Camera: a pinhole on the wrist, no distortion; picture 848 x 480 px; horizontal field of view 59.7 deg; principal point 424.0 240.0 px. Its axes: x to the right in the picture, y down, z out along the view. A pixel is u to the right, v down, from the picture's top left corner.
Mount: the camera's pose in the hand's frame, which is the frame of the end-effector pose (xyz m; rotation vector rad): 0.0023 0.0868 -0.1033 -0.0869 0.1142 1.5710
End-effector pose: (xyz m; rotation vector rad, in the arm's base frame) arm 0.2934 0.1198 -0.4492 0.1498 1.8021 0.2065
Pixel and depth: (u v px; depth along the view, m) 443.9 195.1 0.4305
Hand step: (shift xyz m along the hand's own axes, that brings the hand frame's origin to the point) 0.0358 0.1533 0.3217
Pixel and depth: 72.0 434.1 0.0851
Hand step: -0.0184 0.0574 -0.0133
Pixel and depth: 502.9 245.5 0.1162
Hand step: 0.0034 0.1139 0.0104
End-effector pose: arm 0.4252 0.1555 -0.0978 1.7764 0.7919 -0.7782
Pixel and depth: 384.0 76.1 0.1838
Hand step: 0.0463 0.1005 0.0795
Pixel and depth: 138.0 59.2 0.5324
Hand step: 0.1425 -0.0494 0.4487
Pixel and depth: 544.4 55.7 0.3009
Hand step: 0.0823 0.1740 0.1875
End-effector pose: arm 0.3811 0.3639 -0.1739 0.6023 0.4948 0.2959
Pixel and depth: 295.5 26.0 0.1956
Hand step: 0.0624 0.0781 0.0940
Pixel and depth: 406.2 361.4 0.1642
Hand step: -0.0218 0.1038 0.0605
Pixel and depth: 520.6 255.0 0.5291
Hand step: 0.0004 0.2229 0.4128
